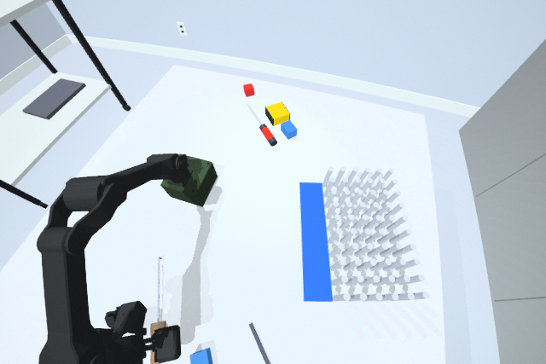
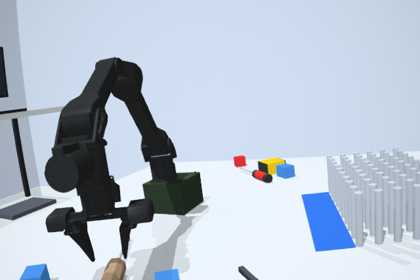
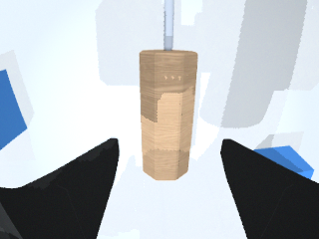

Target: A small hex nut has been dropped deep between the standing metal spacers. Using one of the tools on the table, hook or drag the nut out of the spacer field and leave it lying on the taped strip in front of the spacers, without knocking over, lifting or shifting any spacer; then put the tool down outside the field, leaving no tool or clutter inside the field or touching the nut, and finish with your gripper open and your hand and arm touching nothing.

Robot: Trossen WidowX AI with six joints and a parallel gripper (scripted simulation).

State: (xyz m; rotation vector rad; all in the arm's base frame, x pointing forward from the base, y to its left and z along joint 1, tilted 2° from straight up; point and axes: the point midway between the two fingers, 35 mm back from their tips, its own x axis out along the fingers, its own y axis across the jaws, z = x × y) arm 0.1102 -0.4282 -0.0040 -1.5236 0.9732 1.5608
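The wooden-handled tool lies 100 mm to the left of my gripper tip, 50 mm behind it and 40 mm below it. From my gripper tip the other things lie so: hex nut (490 mm ahead, 440 mm to the left, 50 mm below); blue taped strip (370 mm to the left, 340 mm ahead, 50 mm below); yellow block (840 mm to the left, 120 mm ahead, 30 mm below).
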